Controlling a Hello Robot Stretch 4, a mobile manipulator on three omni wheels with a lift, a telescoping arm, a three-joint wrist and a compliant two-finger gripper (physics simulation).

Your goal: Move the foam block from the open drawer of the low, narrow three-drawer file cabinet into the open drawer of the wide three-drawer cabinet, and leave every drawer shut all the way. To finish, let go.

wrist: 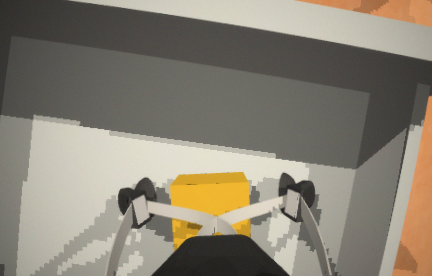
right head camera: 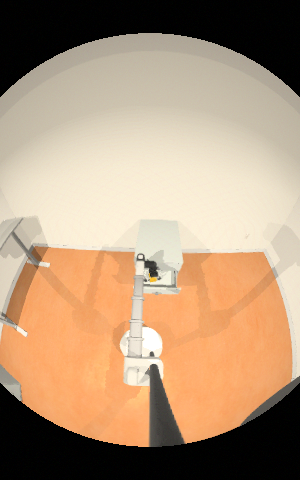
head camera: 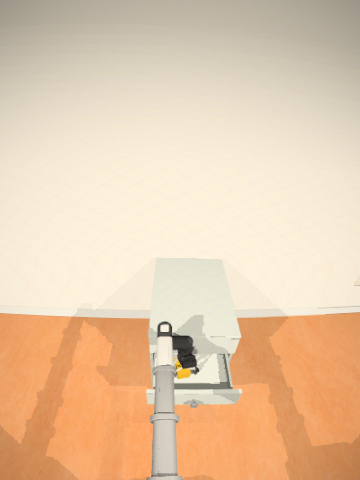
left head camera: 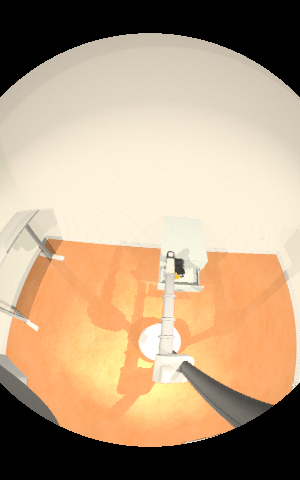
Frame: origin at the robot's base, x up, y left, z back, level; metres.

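Seen in the pictures: gripper, between the fingertips: (wrist: 214, 191) (right head camera: 152, 279) (head camera: 182, 374) (left head camera: 174, 277); robot's base, origin of its link: (left head camera: 158, 340).
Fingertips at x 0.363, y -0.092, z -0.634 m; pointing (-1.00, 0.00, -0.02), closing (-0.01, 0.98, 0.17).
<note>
Pixels of each thing's middle, then the offset from my fingertips to it. "pt": a spot on its surface instead.
- yellow foam block, middle of its body: (wrist: 212, 229) (head camera: 182, 367) (right head camera: 151, 276) (left head camera: 174, 273) dz -0.028, dx +0.023, dy +0.003 m
- pale grey-green file cabinet, a spot on its surface: (head camera: 190, 295) pt dz -0.300, dx +0.254, dy -0.044 m
The yellow foam block (head camera: 183, 373) (left head camera: 177, 276) (right head camera: 153, 279) (wrist: 210, 200) lies in the open drawer (head camera: 215, 398) (wrist: 250, 25) of the pale grey-green file cabinet (head camera: 190, 295) (left head camera: 182, 232) (right head camera: 160, 237). My gripper (wrist: 214, 191) is open over the drawer. In the wrist view its two black fingertips stand to the left and right of the block, with a gap on each side. The near end of the block is hidden by the gripper body. In the head view my arm covers part of the drawer's left side. I cannot make out the wide three-drawer cabinet in these views.
My telescoping arm (head camera: 164, 390) (left head camera: 168, 310) (right head camera: 136, 310) reaches over the floor to the cabinet, which stands against the back wall. A pale piece of furniture on legs (left head camera: 37, 241) (right head camera: 25, 248) stands at the left. A grey box-like edge (left head camera: 12, 370) shows at the lower left.
</note>
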